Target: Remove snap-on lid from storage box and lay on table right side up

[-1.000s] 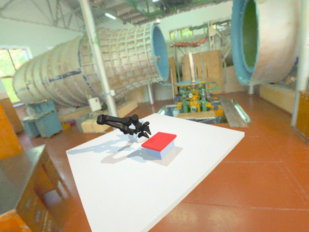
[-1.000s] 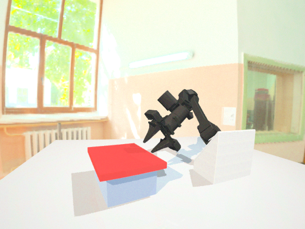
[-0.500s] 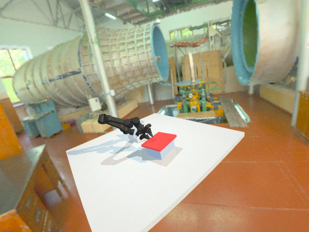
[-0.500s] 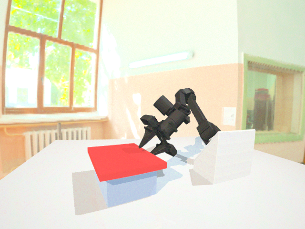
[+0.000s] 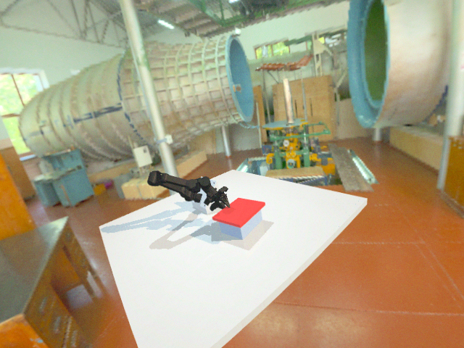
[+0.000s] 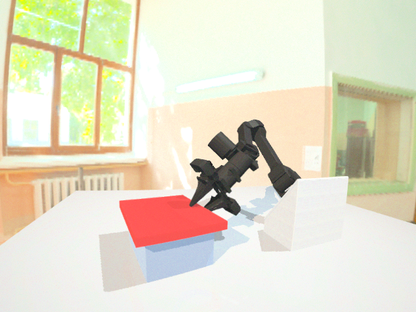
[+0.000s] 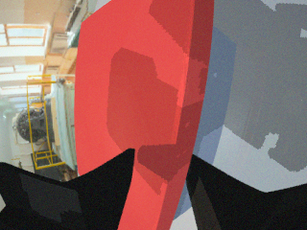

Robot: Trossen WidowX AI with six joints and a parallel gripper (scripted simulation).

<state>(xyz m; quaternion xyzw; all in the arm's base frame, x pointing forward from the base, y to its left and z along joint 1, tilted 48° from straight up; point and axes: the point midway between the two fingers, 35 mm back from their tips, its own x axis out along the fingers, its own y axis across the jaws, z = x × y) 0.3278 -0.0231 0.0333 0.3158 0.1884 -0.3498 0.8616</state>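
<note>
Right now the red lid is 70 mm ahead of my gripper tip, 10 mm to the left of it and 10 mm above it. The rest, counted from my gripper tip: storage box 70 mm ahead, 10 mm to the left, 40 mm below.
</note>
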